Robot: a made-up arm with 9 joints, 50 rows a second.
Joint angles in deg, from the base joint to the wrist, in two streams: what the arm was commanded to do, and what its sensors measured. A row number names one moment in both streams.
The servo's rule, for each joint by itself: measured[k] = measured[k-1] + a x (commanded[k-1-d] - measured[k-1]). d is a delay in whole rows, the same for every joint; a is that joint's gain. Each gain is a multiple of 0.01, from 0.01 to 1. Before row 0 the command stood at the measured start. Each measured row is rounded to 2 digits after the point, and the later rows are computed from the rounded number. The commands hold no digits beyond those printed.
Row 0, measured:
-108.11 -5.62 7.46 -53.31 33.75 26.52 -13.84 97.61 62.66
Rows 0 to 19, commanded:
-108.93 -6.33 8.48 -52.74 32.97 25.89 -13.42 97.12 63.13
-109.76 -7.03 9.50 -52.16 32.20 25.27 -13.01 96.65 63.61
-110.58 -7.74 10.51 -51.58 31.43 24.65 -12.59 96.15 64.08
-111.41 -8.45 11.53 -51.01 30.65 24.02 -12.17 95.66 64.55
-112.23 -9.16 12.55 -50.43 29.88 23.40 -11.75 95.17 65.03
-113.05 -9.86 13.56 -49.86 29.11 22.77 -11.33 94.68 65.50
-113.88 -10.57 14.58 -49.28 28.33 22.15 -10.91 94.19 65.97
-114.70 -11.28 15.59 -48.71 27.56 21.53 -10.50 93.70 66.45
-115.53 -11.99 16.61 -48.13 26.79 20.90 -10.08 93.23 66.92
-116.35 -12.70 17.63 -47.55 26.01 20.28 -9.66 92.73 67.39
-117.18 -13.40 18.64 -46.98 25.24 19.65 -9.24 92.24 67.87
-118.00 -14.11 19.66 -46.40 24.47 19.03 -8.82 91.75 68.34
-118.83 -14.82 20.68 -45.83 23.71 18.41 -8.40 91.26 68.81
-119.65 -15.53 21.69 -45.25 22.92 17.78 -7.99 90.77 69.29
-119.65 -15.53 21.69 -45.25 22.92 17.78 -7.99 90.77 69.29
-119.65 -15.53 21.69 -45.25 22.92 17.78 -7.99 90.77 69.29
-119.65 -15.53 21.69 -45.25 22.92 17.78 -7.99 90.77 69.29
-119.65 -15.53 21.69 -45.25 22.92 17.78 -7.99 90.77 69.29
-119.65 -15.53 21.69 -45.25 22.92 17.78 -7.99 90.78 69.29
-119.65 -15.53 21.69 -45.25 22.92 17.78 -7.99 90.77 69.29
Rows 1 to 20, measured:
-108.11 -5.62 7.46 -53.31 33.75 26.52 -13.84 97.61 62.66
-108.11 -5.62 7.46 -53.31 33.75 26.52 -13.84 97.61 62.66
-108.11 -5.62 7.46 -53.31 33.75 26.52 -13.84 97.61 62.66
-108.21 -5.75 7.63 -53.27 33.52 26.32 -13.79 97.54 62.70
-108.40 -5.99 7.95 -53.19 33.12 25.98 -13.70 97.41 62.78
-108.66 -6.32 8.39 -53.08 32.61 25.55 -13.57 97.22 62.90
-108.99 -6.72 8.92 -52.94 32.02 25.06 -13.40 96.99 63.05
-109.38 -7.18 9.54 -52.76 31.38 24.53 -13.20 96.72 63.23
-109.82 -7.69 10.22 -52.56 30.70 23.97 -12.98 96.41 63.43
-110.31 -8.24 10.96 -52.33 29.99 23.39 -12.73 96.08 63.66
-110.84 -8.82 11.75 -52.08 29.26 22.79 -12.46 95.72 63.91
-111.40 -9.42 12.58 -51.80 28.52 22.19 -12.17 95.35 64.18
-111.99 -10.04 13.44 -51.50 27.77 21.58 -11.87 94.96 64.47
-112.61 -10.68 14.32 -51.18 27.01 20.96 -11.55 94.55 64.78
-113.26 -11.33 15.23 -50.85 26.25 20.34 -11.22 94.13 65.10
-113.93 -11.99 16.16 -50.50 25.49 19.72 -10.88 93.70 65.43
-114.62 -12.66 17.10 -50.13 24.72 19.10 -10.53 93.26 65.78
-115.22 -13.21 17.88 -49.79 24.18 18.68 -10.23 92.89 66.10
-115.75 -13.65 18.53 -49.47 23.80 18.39 -9.96 92.57 66.39
-116.22 -14.01 19.07 -49.17 23.54 18.19 -9.72 92.30 66.65
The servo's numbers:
d 3
a 0.12 0.19 0.17 0.07 0.30 0.32 0.12 0.15 0.09

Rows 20 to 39, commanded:
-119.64 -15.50 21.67 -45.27 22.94 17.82 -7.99 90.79 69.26
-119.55 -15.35 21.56 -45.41 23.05 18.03 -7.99 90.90 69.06
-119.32 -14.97 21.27 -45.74 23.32 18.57 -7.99 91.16 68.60
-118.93 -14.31 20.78 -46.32 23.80 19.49 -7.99 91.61 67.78
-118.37 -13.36 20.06 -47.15 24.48 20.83 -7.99 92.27 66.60
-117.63 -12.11 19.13 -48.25 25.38 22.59 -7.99 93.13 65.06
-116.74 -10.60 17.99 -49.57 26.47 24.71 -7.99 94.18 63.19
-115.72 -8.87 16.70 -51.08 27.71 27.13 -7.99 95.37 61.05
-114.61 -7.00 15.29 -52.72 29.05 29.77 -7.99 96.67 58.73
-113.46 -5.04 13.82 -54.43 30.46 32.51 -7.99 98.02 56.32
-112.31 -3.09 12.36 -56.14 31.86 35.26 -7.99 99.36 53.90
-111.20 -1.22 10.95 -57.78 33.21 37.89 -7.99 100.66 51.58
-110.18 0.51 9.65 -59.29 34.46 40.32 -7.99 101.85 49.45
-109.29 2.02 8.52 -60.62 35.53 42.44 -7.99 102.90 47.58
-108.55 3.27 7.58 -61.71 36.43 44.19 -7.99 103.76 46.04
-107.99 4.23 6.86 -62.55 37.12 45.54 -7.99 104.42 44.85
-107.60 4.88 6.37 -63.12 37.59 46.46 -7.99 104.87 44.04
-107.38 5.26 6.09 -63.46 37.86 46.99 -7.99 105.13 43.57
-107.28 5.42 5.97 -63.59 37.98 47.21 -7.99 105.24 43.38
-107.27 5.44 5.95 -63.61 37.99 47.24 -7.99 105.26 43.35
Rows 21 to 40, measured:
-116.63 -14.30 19.52 -48.90 23.35 18.06 -9.51 92.07 66.89
-116.99 -14.53 19.89 -48.64 23.22 17.97 -9.33 91.88 67.11
-117.31 -14.72 20.20 -48.40 23.13 17.91 -9.17 91.71 67.31
-117.59 -14.87 20.45 -48.18 23.07 17.88 -9.03 91.57 67.49
-117.83 -14.96 20.64 -47.99 23.06 17.93 -8.91 91.47 67.63
-118.01 -14.96 20.75 -47.83 23.14 18.13 -8.80 91.42 67.72
-118.12 -14.84 20.76 -47.72 23.34 18.57 -8.70 91.45 67.73
-118.15 -14.56 20.64 -47.68 23.68 19.29 -8.61 91.57 67.63
-118.09 -14.09 20.38 -47.72 24.19 20.35 -8.54 91.80 67.40
-117.93 -13.43 19.97 -47.85 24.87 21.75 -8.47 92.16 67.02
-117.66 -12.56 19.41 -48.08 25.72 23.47 -8.41 92.64 66.48
-117.29 -11.50 18.71 -48.40 26.72 25.49 -8.36 93.24 65.78
-116.83 -10.27 17.88 -48.82 27.84 27.74 -8.32 93.96 64.93
-116.29 -8.91 16.94 -49.33 29.05 30.15 -8.28 94.77 63.94
-115.68 -7.45 15.92 -49.92 30.30 32.63 -8.25 95.65 62.83
-115.02 -5.94 14.85 -50.58 31.55 35.09 -8.22 96.58 61.63
-114.33 -4.43 13.77 -51.28 32.74 37.44 -8.19 97.53 60.37
-113.64 -2.97 12.72 -52.01 33.85 39.60 -8.17 98.46 59.08
-112.96 -1.60 11.72 -52.75 34.83 41.50 -8.15 99.35 57.80
-112.32 -0.37 10.81 -53.48 35.66 43.09 -8.13 100.18 56.56

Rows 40 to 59, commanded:
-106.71 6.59 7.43 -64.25 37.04 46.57 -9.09 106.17 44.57
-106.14 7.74 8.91 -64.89 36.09 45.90 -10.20 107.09 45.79
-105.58 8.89 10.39 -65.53 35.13 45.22 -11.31 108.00 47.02
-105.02 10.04 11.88 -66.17 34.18 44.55 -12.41 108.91 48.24
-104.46 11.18 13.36 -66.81 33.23 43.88 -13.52 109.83 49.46
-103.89 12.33 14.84 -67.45 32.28 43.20 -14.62 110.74 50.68
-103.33 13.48 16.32 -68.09 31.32 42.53 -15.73 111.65 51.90
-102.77 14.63 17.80 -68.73 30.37 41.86 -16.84 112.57 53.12
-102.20 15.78 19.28 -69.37 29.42 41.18 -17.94 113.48 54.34
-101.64 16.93 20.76 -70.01 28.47 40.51 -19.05 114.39 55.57
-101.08 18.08 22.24 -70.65 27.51 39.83 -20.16 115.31 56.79
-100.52 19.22 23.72 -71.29 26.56 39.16 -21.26 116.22 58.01
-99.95 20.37 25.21 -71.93 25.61 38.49 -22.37 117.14 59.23
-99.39 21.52 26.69 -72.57 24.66 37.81 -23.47 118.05 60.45
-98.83 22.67 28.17 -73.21 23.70 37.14 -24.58 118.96 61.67
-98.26 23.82 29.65 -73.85 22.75 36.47 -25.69 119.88 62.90
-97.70 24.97 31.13 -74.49 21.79 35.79 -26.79 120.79 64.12
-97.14 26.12 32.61 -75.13 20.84 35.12 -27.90 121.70 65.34
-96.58 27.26 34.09 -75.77 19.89 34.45 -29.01 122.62 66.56
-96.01 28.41 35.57 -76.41 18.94 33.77 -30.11 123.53 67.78
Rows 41 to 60, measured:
-111.73 0.70 10.01 -54.18 36.32 44.34 -8.11 100.92 55.39
-111.20 1.60 9.32 -54.84 36.82 45.26 -8.10 101.57 54.31
-110.73 2.33 8.75 -55.45 37.17 45.89 -8.09 102.12 53.32
-110.25 3.14 8.53 -56.07 37.13 46.11 -8.21 102.73 52.53
-109.76 4.01 8.59 -56.69 36.82 46.04 -8.45 103.38 51.92
-109.26 4.94 8.90 -57.31 36.31 45.78 -8.79 104.07 51.48
-108.75 5.91 9.41 -57.93 35.67 45.39 -9.22 104.80 51.19
-108.24 6.91 10.08 -58.55 34.94 44.91 -9.74 105.55 51.03
-107.72 7.94 10.89 -59.17 34.14 44.36 -10.33 106.33 51.00
-107.19 8.99 11.81 -59.79 33.29 43.77 -10.98 107.13 51.08
-106.66 10.06 12.83 -60.42 32.41 43.16 -11.68 107.95 51.26
-106.12 11.15 13.93 -61.05 31.51 42.53 -12.43 108.78 51.54
-105.58 12.25 15.09 -61.68 30.60 41.88 -13.22 109.62 51.90
-105.04 13.36 16.31 -62.31 29.67 41.22 -14.05 110.47 52.34
-104.50 14.47 17.57 -62.94 28.74 40.56 -14.92 111.33 52.85
-103.95 15.59 18.87 -63.57 27.80 39.90 -15.81 112.20 53.42
-103.40 16.72 20.20 -64.20 26.86 39.23 -16.73 113.08 54.05
-102.85 17.85 21.55 -64.83 25.91 38.56 -17.67 113.96 54.74
-102.30 18.98 22.93 -65.46 24.96 37.89 -18.63 114.85 55.47
-101.75 20.12 24.32 -66.09 24.01 37.22 -19.61 115.74 56.25

